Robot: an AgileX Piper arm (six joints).
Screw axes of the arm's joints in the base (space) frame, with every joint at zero. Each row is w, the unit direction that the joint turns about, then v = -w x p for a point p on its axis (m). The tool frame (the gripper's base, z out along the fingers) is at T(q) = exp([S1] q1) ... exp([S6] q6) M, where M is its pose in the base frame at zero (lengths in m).
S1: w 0 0 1 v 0.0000 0.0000 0.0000
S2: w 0 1 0 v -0.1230 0.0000 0.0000
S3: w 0 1 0 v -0.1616 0.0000 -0.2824
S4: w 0.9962 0 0.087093 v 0.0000 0.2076 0.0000
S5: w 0 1 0 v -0.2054 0.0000 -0.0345
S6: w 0.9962 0 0.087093 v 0.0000 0.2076 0.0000
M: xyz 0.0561 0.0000 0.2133 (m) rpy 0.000 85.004 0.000 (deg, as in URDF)
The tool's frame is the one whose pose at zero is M.
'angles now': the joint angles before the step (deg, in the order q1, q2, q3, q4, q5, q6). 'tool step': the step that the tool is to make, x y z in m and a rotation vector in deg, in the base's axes. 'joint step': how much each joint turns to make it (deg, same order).
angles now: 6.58 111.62 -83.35 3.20 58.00 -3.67
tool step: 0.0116 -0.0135 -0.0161 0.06 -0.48 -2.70
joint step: -2.08 2.90 -0.77 0.00 -2.64 0.50
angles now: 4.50 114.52 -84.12 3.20 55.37 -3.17
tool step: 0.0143 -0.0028 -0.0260 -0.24 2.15 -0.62
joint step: -0.52 5.29 -2.73 -0.10 -0.40 0.13
